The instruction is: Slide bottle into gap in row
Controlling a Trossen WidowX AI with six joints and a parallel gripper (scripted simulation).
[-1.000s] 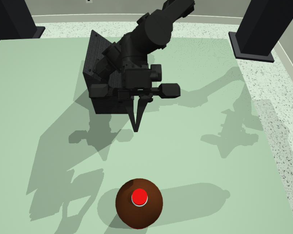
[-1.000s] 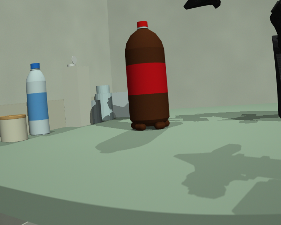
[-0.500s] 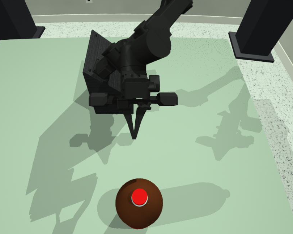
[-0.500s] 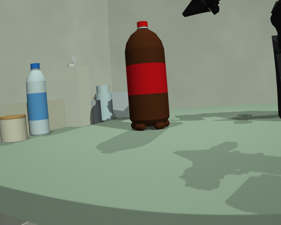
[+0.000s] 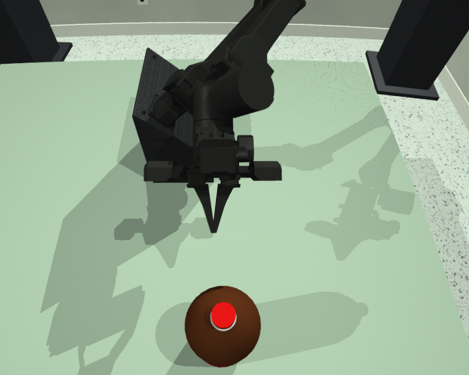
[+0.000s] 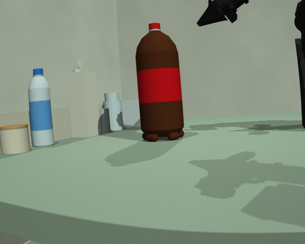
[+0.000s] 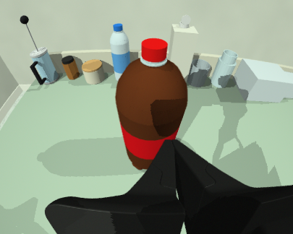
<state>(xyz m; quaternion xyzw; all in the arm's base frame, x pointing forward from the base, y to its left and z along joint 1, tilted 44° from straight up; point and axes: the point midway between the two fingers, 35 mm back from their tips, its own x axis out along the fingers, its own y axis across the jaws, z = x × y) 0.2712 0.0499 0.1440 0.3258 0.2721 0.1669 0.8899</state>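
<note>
My gripper is now 140 mm short of the brown cola bottle, 20 mm to the right of it and 150 mm above it. The rest, counted from my hand: cream canister: 430 mm ahead, 290 mm to the left, 270 mm below; then grey cup: 470 mm ahead, 130 mm to the right, 280 mm below; then blue-labelled water bottle: 450 mm ahead, 170 mm to the left, 200 mm below.
</note>
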